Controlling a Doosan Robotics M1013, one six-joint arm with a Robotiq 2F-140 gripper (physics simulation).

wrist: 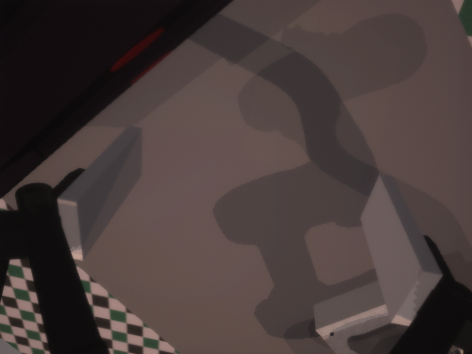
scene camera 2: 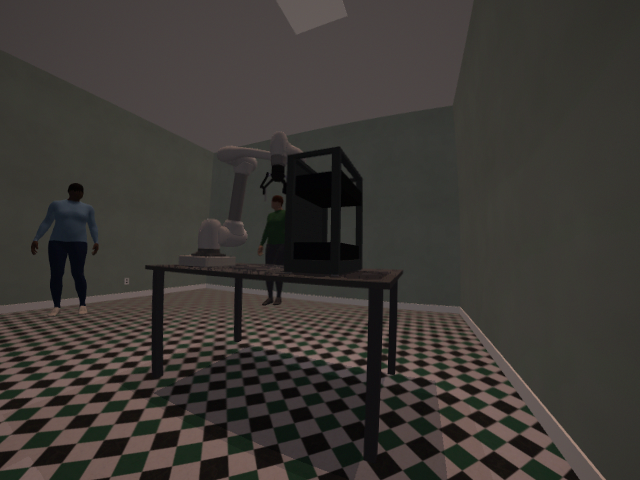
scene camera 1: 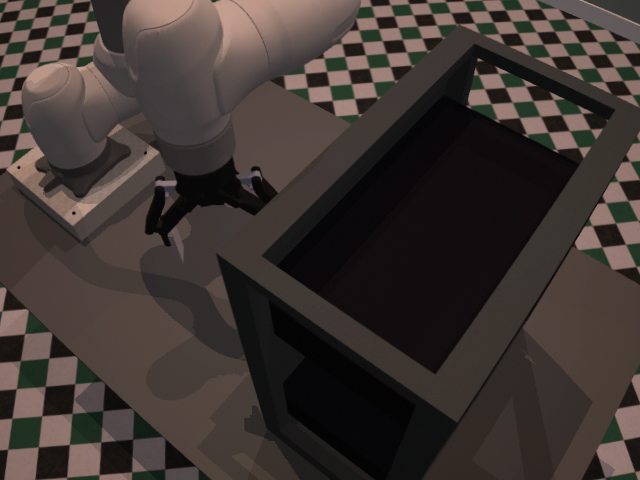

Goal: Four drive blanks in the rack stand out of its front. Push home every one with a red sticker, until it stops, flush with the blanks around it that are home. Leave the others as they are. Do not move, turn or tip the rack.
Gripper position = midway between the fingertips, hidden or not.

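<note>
Through scene camera 1 I can see my gripper (scene camera 1: 226, 251), and a dark rack (scene camera 1: 375, 295) is there too. The wrist view gives me the rack (wrist: 68, 68) together with my gripper (wrist: 255, 174). In scene camera 2 I find the rack as well (scene camera 2: 309, 194).
</note>
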